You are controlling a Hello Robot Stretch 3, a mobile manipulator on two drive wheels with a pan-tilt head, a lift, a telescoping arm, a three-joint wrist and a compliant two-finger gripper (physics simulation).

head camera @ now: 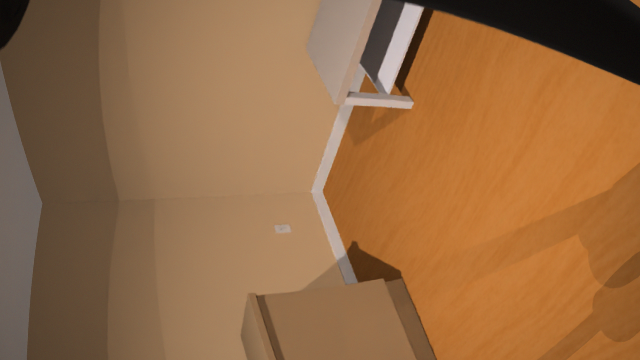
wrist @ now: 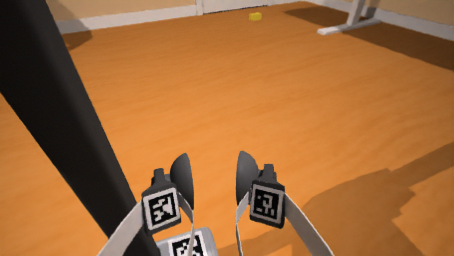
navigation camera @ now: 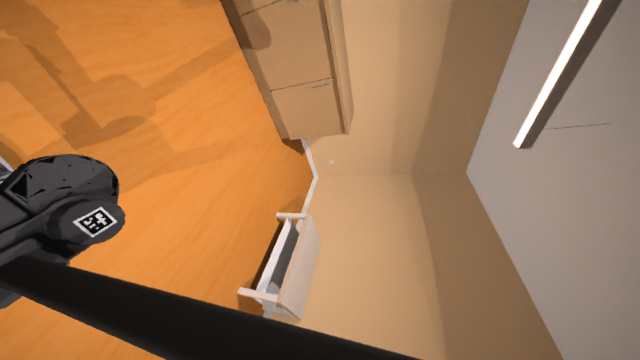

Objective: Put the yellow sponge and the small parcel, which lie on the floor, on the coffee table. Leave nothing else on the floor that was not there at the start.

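Frame: origin at the robot's base, x up, y ahead, z left, level; millimetres.
Seen in the pictures: gripper, fingertip midpoint: (wrist: 214, 170).
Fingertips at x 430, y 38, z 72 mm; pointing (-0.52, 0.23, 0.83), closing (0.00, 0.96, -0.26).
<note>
A point is followed by its place in that frame.
The yellow sponge (wrist: 255, 16) {x 35, y 948, z 1931 mm} lies on the floor, far off near the top of the wrist view, left of a white table foot. My gripper (wrist: 214, 170) {x 429, y 38, z 72 mm} is open and empty, its two dark fingertips apart above the floor, far from the sponge. The small parcel does not show in these views. A low piece of furniture with a pale flat top (head camera: 340, 50) {x 451, y -1240, z 1499 mm} (navigation camera: 302, 265) {x 451, y -1000, z 1615 mm} and white legs stands by the wall in the head and navigation views. I cannot tell whether it is the coffee table.
A tan cabinet (head camera: 335, 320) {x 507, y -2007, z 422 mm} (navigation camera: 305, 55) {x 628, y -1890, z -175 mm} stands along the adjoining wall. The white table foot (wrist: 350, 27) stands at the upper right of the wrist view, near a white door (wrist: 232, 4) {x 57, y 875, z 2329 mm}. The black mast (wrist: 55, 100) {x 488, y -58, z 116 mm} hides the left side there. Robot shadows cross the floor.
</note>
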